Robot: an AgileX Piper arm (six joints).
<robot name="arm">
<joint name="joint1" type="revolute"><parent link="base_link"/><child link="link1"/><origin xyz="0.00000 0.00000 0.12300" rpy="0.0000 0.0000 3.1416"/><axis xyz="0 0 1"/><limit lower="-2.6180" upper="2.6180"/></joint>
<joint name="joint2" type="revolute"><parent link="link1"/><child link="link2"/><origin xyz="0.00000 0.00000 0.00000" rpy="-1.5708 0.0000 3.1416"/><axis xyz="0 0 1"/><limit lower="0.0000" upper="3.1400"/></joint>
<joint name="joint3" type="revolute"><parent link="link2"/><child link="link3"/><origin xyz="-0.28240 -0.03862 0.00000" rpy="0.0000 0.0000 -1.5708"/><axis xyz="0 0 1"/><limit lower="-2.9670" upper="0.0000"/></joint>
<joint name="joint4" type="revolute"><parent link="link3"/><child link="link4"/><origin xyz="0.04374 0.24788 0.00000" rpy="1.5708 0.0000 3.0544"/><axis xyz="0 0 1"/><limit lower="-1.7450" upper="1.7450"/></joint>
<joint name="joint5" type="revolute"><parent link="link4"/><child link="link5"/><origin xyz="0.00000 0.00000 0.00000" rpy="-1.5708 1.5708 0.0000"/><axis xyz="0 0 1"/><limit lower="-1.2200" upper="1.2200"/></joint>
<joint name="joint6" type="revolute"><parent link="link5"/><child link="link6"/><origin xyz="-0.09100 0.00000 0.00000" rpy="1.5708 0.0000 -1.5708"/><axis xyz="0 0 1"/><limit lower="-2.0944" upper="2.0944"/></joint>
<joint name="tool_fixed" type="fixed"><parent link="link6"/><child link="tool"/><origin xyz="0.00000 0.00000 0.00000" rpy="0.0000 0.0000 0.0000"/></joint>
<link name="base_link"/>
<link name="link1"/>
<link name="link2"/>
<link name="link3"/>
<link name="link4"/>
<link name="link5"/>
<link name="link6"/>
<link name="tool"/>
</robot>
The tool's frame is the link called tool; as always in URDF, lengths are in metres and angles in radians.
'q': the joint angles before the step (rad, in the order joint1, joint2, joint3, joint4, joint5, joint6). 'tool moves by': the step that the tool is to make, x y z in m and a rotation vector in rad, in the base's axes. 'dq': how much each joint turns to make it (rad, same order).
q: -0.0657, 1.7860, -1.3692, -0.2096, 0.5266, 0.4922
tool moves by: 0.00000, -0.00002, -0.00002, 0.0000, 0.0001, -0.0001
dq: 0.0000, 0.0000, 0.0000, -0.0001, 0.0001, 0.0001
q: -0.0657, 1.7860, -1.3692, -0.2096, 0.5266, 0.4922
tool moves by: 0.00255, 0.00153, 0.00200, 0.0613, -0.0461, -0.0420
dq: -0.0001, 0.0000, 0.0000, 0.0263, -0.0375, 0.0550
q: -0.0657, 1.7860, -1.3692, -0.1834, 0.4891, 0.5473
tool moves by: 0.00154, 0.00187, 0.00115, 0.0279, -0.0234, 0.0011
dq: -0.0001, 0.0000, 0.0000, 0.0409, -0.0230, -0.0151
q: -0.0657, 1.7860, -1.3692, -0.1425, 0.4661, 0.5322
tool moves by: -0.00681, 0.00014, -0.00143, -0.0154, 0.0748, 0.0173
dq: 0.0000, -0.0093, 0.0008, 0.0131, 0.0800, -0.0433
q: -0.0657, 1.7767, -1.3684, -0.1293, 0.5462, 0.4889
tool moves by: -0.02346, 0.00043, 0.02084, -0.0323, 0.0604, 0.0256
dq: -0.0001, -0.0841, 0.0159, 0.0017, 0.1235, -0.0532
